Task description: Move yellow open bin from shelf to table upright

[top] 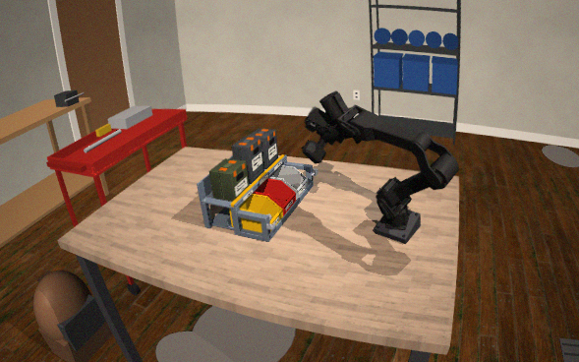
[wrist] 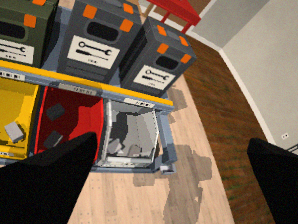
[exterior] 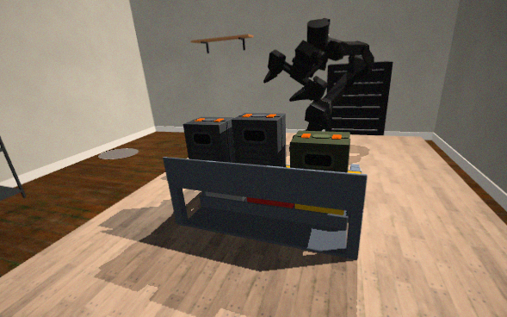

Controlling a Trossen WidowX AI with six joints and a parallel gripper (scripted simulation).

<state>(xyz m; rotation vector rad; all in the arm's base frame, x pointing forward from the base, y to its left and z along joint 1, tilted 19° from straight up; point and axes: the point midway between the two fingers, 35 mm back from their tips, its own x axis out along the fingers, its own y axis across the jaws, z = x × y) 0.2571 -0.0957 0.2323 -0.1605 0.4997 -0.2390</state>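
The yellow open bin lies 23 cm below my hand, 15 cm ahead of it and 14 cm to the left of it. From my hand the other things lie so: green case (23 cm ahead, 14 cm to the left, 12 cm below); red bin (23 cm below, 16 cm ahead, 2 cm to the left).
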